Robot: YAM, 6 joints.
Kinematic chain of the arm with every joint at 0, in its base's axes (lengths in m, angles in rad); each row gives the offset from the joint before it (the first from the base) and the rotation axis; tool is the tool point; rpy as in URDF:
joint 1: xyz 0 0 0.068 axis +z
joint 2: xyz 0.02 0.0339 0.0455 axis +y
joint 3: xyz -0.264 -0.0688 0 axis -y
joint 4: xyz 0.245 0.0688 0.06 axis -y
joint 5: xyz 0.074 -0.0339 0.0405 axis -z
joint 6: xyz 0.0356 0 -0.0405 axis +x
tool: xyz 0 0 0 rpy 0 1.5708 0
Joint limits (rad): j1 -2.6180..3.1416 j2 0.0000..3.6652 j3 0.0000..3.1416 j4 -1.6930..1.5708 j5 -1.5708..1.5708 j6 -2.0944..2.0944
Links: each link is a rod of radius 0.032 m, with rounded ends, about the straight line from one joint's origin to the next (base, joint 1, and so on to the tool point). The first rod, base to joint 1, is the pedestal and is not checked.
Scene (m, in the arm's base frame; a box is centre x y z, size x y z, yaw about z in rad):
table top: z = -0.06
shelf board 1: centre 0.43 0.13 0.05 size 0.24 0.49 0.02 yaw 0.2
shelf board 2: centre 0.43 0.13 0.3 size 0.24 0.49 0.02 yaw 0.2
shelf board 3: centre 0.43 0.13 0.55 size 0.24 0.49 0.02 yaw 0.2
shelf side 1: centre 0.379 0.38 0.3 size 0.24 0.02 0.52 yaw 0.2
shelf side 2: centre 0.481 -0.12 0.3 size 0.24 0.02 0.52 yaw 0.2
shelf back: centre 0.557 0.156 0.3 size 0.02 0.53 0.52 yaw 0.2
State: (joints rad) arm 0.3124 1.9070 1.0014 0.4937 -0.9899 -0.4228
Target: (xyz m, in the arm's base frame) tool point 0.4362 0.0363 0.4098
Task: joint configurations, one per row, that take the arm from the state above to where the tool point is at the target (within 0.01 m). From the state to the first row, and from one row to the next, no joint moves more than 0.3 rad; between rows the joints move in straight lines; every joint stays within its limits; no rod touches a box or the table.
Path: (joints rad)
1: 0.3400 1.6839 0.7857 0.4561 -1.0535 -0.4228
2: 0.3676 1.4608 0.5700 0.4185 -1.1171 -0.4228
3: 0.3952 1.2377 0.3543 0.3810 -1.1807 -0.4228
4: 0.1154 1.1410 0.6454 0.4368 -1.1024 -0.4228
5: -0.1644 1.0442 0.9365 0.4926 -1.0241 -0.4228
6: -0.1028 1.3155 1.1735 0.5249 -0.9757 -0.4228
7: -0.0412 1.5869 1.4104 0.5572 -0.9273 -0.4228
8: 0.0204 1.8583 1.6474 0.5895 -0.8788 -0.4228

